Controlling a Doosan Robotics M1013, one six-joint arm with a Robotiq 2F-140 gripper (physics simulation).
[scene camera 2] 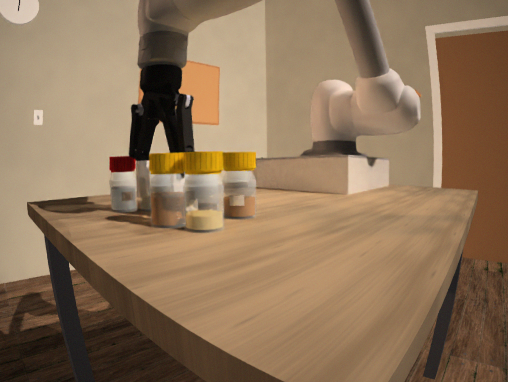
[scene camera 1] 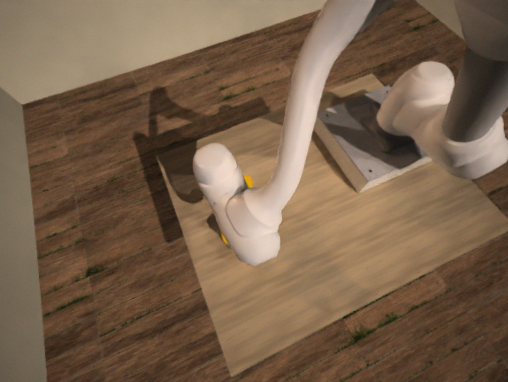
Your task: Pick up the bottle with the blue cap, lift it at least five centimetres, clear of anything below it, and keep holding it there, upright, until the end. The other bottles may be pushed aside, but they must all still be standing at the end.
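Places are measured from the arm's base along level axes (x ahead, y left, z up), in metres.
Pixels of known places: arm's base at its link origin: (scene camera 1: 390, 130).
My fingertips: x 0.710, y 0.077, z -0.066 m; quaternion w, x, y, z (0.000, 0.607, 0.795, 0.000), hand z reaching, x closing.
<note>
Ahead of a thing's pixels: the offset from my fingertips to its top centre. Level surfaces: height alone.
The blue-capped bottle does not show in either view. My gripper (scene camera 2: 161, 172) is open, pointing down, its fingertips low among the bottles; the right fingertip is partly hidden behind the yellow caps. The wrist hides the gripper in scene camera 1. In scene camera 2, a red-capped bottle @[dx +0.030, dy -0.101, dz +0.075 m] (scene camera 2: 123, 186) stands left of the left finger. Three yellow-capped bottles stand upright: one with brown contents @[dx +0.029, dy +0.080, dz +0.075 m] (scene camera 2: 167, 200), one with pale yellow contents @[dx +0.005, dy +0.136, dz +0.075 m] (scene camera 2: 204, 202), and one farther right (scene camera 2: 239, 192). Parts of two yellow caps @[dx -0.091, dy -0.087, dz +0.075 m] (scene camera 1: 248, 181) @[dx +0.029, dy +0.080, dz +0.075 m] (scene camera 1: 225, 239) show beside the wrist.
The bottles stand near the left end of the wooden table @[dz -0.030 m] (scene camera 1: 320, 260) (scene camera 2: 320, 260). The robot's base block (scene camera 1: 345, 132) (scene camera 2: 320, 174) is on the table, right of the bottles. The arm's wrist and forearm (scene camera 1: 300, 115) cover most of the bottle group from above.
</note>
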